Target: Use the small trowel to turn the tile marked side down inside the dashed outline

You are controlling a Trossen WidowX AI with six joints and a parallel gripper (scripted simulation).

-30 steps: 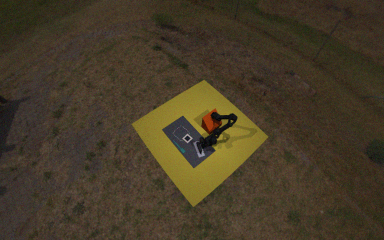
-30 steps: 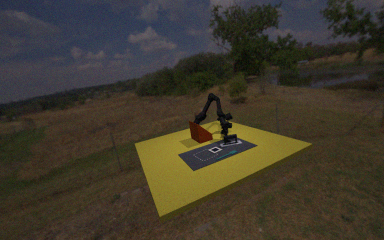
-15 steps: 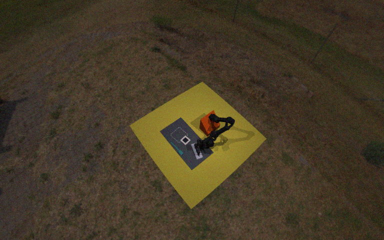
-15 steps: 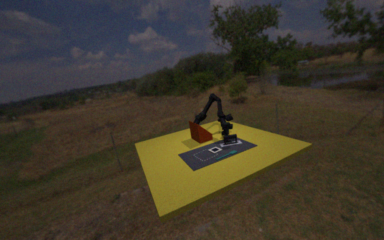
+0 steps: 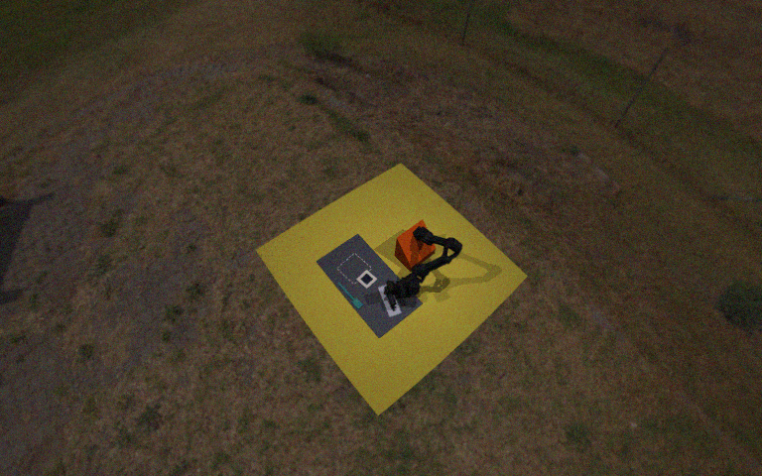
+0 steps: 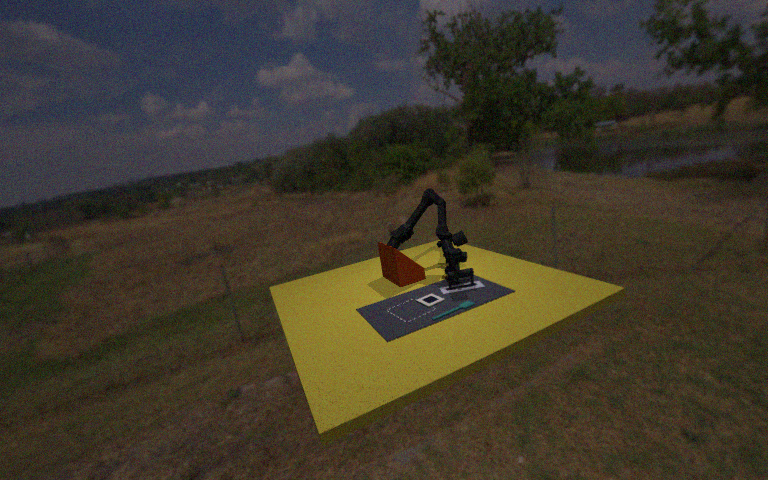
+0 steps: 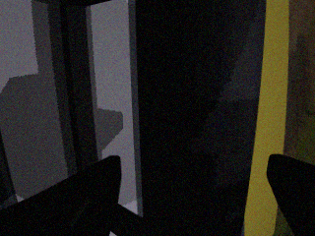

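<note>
My gripper tip is 30 mm above the trowel and 10 mm past it. The rest, counted from my gripper tip: dark grey mat: 160 mm to the right, 80 mm below; then teal bar: 150 mm to the right, 140 mm ahead, 60 mm below; then tile: 170 mm to the right, 60 mm below, 10 mm behind.
</note>
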